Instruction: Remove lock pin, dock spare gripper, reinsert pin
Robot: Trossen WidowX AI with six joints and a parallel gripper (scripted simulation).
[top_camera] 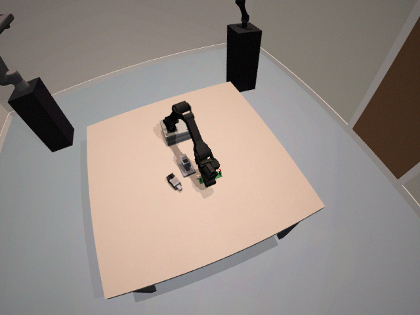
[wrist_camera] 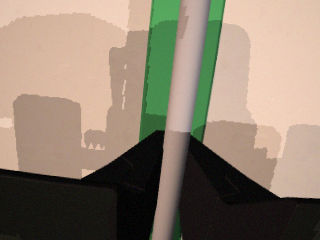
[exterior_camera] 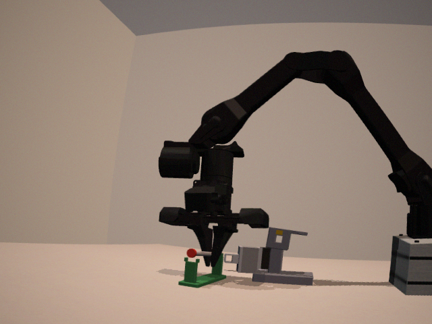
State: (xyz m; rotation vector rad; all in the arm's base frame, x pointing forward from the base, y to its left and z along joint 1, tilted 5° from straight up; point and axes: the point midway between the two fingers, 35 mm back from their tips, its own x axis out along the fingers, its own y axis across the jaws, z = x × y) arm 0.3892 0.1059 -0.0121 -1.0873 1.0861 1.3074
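Right now the cradle is 20 mm to the left of my gripper tip. The rest, counted from my gripper tip: spare gripper (180 mm to the right, 20 mm behind); then socket (110 mm behind, 90 mm to the right, 30 mm above).
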